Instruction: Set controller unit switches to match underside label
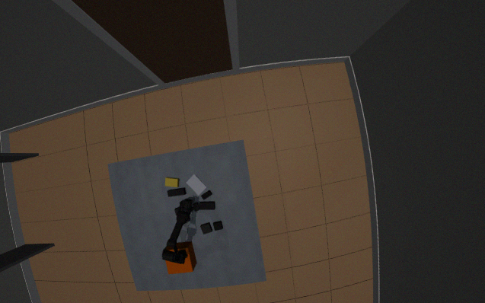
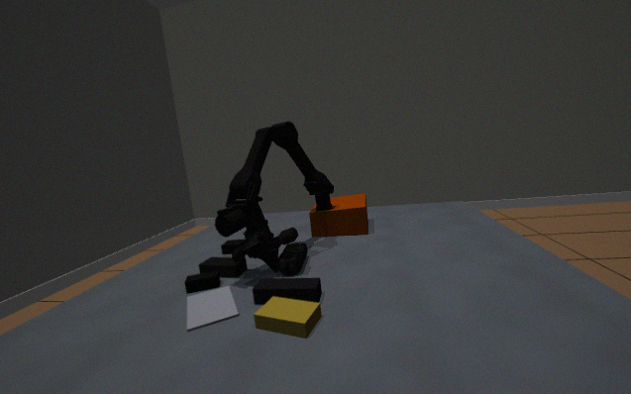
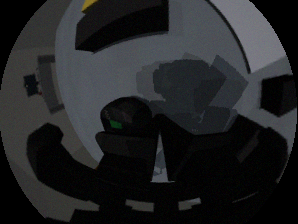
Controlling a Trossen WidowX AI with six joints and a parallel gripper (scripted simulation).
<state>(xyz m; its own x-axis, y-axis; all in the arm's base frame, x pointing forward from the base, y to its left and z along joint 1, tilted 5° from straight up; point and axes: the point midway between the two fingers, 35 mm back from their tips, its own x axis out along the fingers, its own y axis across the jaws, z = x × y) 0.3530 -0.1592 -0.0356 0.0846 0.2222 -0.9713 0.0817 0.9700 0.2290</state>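
My gripper tip is now 15 cm short of the black module, 5 cm to the right of it and 1 cm below it. Round my gripper tip: yellow block: 24 cm ahead, 6 cm to the left, 1 cm above; then white plate: 15 cm ahead, 13 cm to the right.
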